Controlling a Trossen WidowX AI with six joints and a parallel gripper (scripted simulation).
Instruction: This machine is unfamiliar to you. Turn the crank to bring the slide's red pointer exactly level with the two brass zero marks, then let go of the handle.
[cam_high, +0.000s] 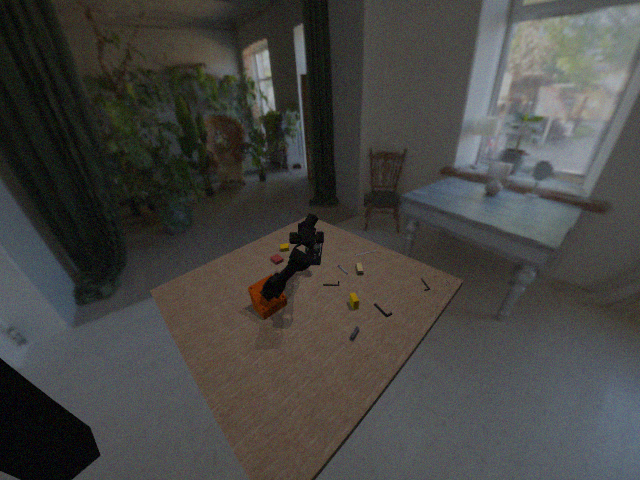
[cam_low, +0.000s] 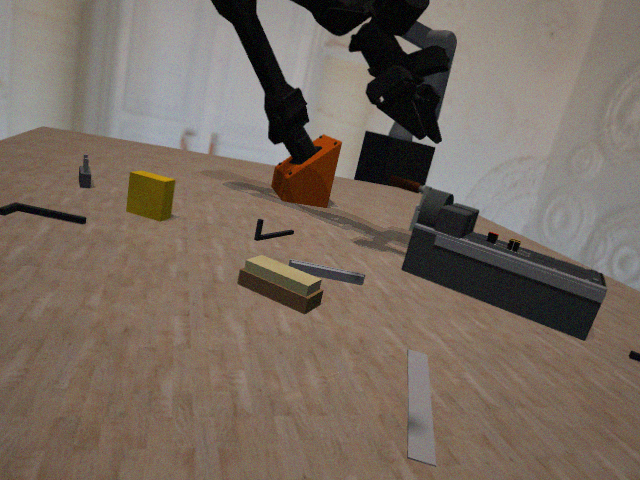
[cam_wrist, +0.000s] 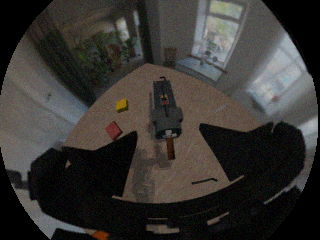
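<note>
My gripper tip is 12 cm short of the red pointer, 6 cm to the right of it and 11 cm above it. Round my gripper tip: brown crank handle 1 cm behind, 2 cm to the right, 8 cm below; red block 7 cm behind, 23 cm to the left, 18 cm below; grey bar 9 cm ahead, 18 cm to the right, 19 cm below.
</note>
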